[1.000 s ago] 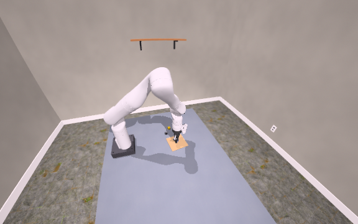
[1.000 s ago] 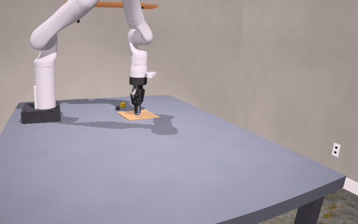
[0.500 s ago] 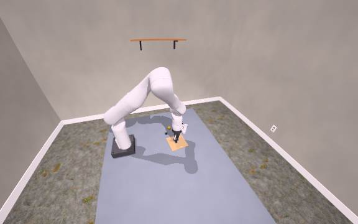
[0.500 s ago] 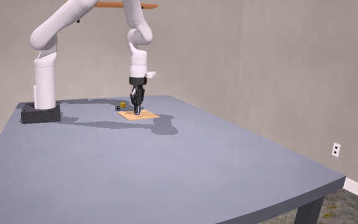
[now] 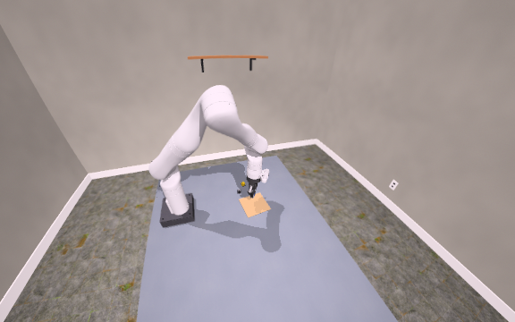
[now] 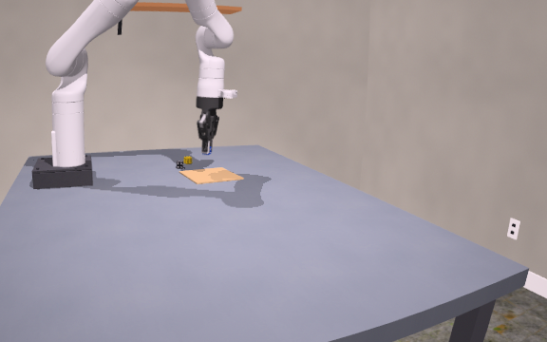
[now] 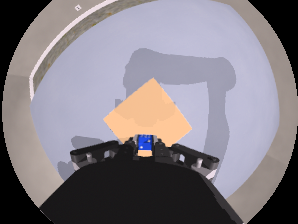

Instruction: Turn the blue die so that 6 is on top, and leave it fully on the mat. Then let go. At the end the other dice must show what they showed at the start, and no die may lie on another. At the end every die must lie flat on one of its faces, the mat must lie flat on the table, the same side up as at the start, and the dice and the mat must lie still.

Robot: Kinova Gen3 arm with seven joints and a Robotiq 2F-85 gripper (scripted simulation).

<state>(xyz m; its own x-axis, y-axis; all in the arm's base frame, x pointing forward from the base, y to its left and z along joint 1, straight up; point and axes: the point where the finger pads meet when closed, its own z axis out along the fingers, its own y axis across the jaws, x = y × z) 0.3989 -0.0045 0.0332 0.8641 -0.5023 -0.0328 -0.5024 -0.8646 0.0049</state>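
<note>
Now: hand 80 mm above the mat, 10 mm to the left of it and 10 mm short of it. Round my hand: black die: 100 mm to the left, 70 mm below, 60 mm behind; yellow die: 170 mm to the left, 70 mm below, 30 mm behind; blue die: 10 mm below.
</note>
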